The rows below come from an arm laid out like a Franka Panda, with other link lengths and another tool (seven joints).
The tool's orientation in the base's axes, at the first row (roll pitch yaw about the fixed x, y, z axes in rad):
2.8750, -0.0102, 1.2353
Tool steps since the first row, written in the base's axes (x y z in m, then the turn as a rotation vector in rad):
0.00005, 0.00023, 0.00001, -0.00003, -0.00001, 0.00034
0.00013, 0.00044, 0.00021, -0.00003, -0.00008, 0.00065
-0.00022, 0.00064, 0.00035, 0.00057, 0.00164, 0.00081
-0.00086, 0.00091, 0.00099, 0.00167, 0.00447, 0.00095
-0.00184, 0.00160, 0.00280, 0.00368, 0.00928, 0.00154
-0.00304, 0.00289, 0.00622, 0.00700, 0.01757, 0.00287
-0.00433, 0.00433, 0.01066, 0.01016, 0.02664, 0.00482
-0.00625, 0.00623, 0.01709, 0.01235, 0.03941, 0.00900
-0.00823, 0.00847, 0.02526, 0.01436, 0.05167, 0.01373
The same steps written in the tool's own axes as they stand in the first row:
0.00023, -0.00003, -0.00001, -0.00002, 0.00007, -0.00033
0.00046, 0.00003, -0.00020, -0.00008, 0.00017, -0.00063
0.00054, -0.00031, -0.00044, 0.00174, 0.00021, -0.00076
0.00059, -0.00081, -0.00124, 0.00478, 0.00034, -0.00084
0.00093, -0.00145, -0.00329, 0.00999, 0.00078, -0.00128
0.00179, -0.00205, -0.00699, 0.01892, 0.00150, -0.00237
0.00277, -0.00252, -0.01171, 0.02855, 0.00199, -0.00415
0.00400, -0.00318, -0.01854, 0.04137, 0.00099, -0.00862
0.00555, -0.00355, -0.02710, 0.05365, 0.00014, -0.01363

